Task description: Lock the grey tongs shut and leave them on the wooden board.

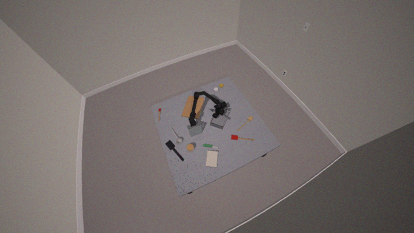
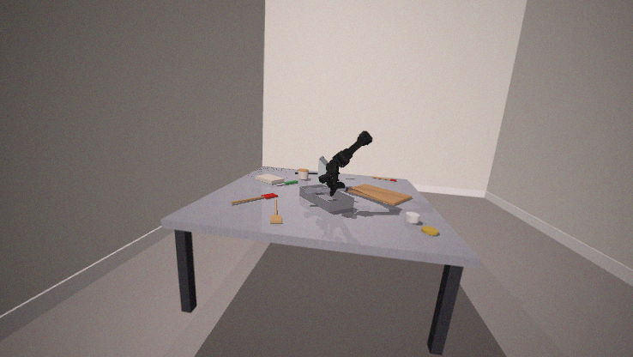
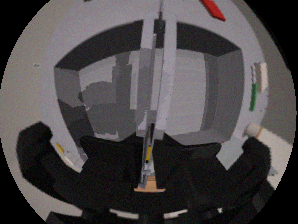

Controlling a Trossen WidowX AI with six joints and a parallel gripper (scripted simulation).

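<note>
Now: the roasting tin 2 cm ahead of my gripper tip and 3 cm to the right of it. From my gripper tip the other things lie so: wooden board (25 cm behind, 28 cm to the left, 2 cm below); red spatula (13 cm ahead, 39 cm to the right, 2 cm below); white cylinder (15 cm ahead, 43 cm to the left, 1 cm below).
</note>
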